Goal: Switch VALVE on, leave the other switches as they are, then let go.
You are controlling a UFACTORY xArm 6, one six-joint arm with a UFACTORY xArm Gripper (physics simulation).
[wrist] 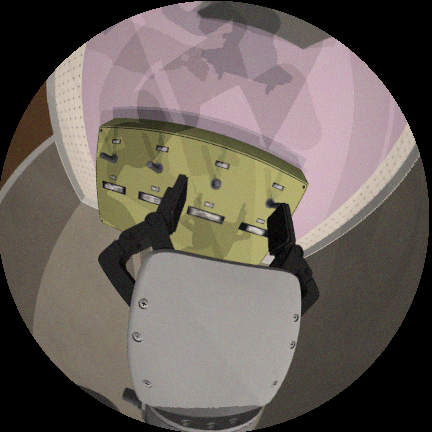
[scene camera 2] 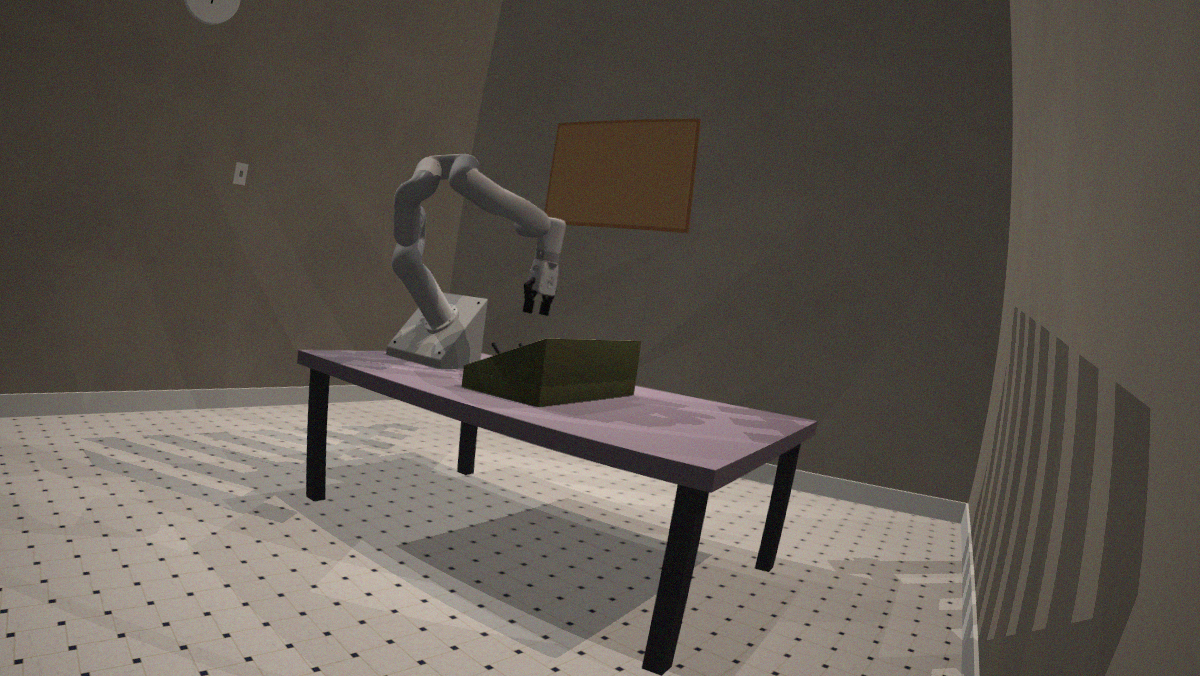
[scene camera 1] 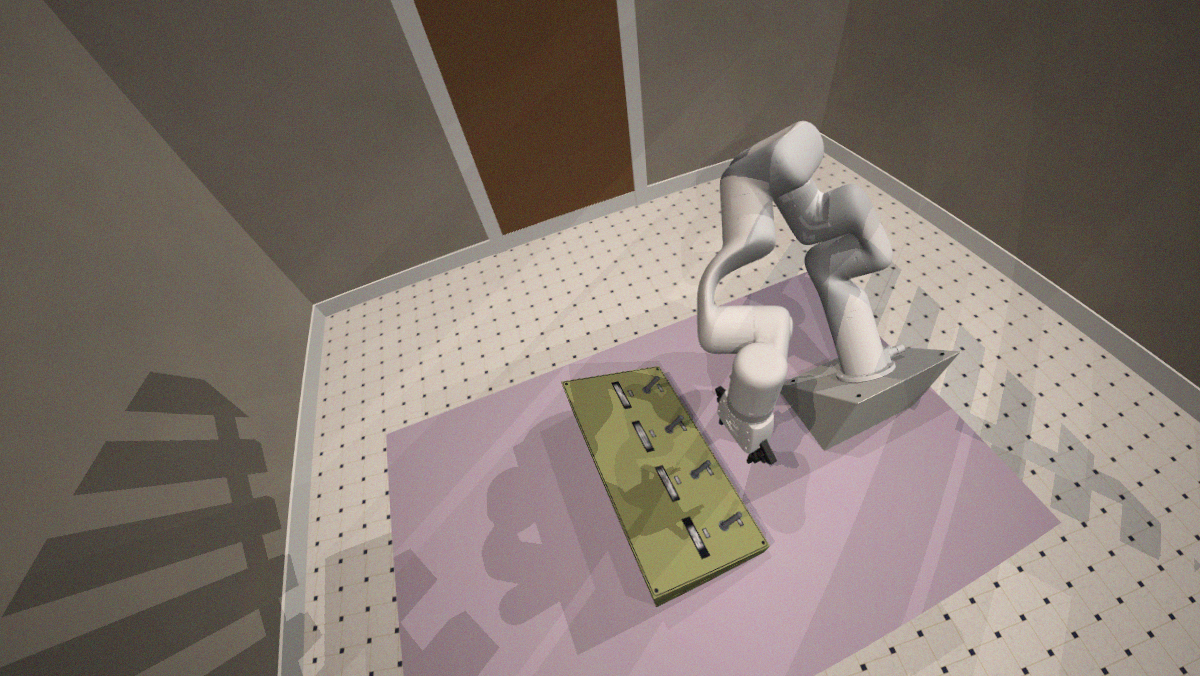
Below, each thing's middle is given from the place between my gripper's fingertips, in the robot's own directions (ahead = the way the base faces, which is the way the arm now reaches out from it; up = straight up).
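There is the olive switch panel (scene camera 1: 673, 519), and my hand is 130 mm above it, 50 mm to the left of it and 160 mm short of it.
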